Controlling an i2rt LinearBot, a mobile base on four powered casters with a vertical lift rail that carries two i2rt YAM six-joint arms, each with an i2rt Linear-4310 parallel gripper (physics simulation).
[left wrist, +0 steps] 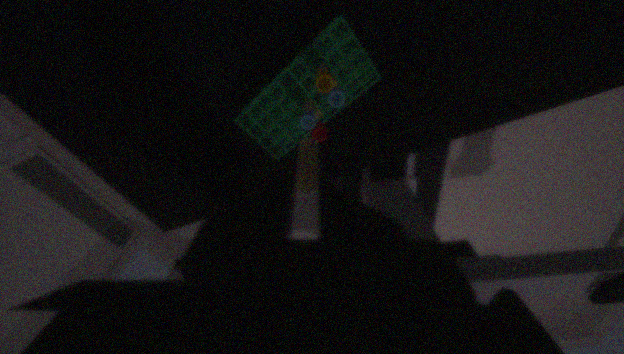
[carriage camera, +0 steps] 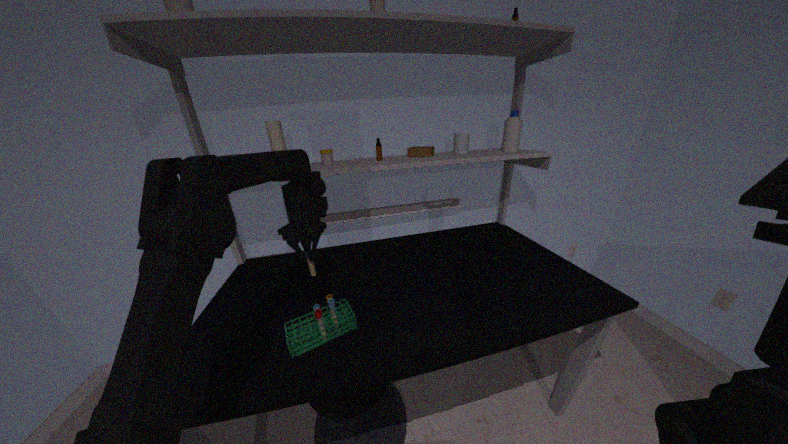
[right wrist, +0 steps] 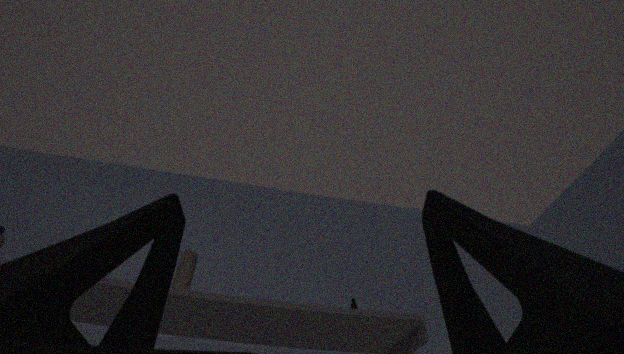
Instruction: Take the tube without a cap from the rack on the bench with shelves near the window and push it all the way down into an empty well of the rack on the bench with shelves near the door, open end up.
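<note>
My left gripper [carriage camera: 308, 254] is shut on the uncapped tube [carriage camera: 312, 268] [left wrist: 306, 195], which has yellowish contents in its lower part. The tube hangs slightly tilted above the black bench top, behind and above the green rack [carriage camera: 293, 351] [left wrist: 250, 116]. The rack holds several capped tubes: an orange cap [carriage camera: 329, 297] [left wrist: 325, 82], a red cap [carriage camera: 318, 313] [left wrist: 319, 133] and blue caps [carriage camera: 316, 306] [left wrist: 336, 98]. Many of its wells are empty. My right gripper [right wrist: 301, 205] is open and empty, pointing at the wall and ceiling; at the right edge of the carriage view it is partly cut off.
The black bench [carriage camera: 468, 286] carries two shelves at its back. The lower shelf [carriage camera: 397, 163] holds a yellow-lidded jar [carriage camera: 326, 156], a brown bottle [carriage camera: 378, 150], a box [carriage camera: 420, 151], a white container [carriage camera: 461, 143] and a blue-capped bottle [carriage camera: 511, 134]. The upper shelf [carriage camera: 341, 35] overhangs the bench.
</note>
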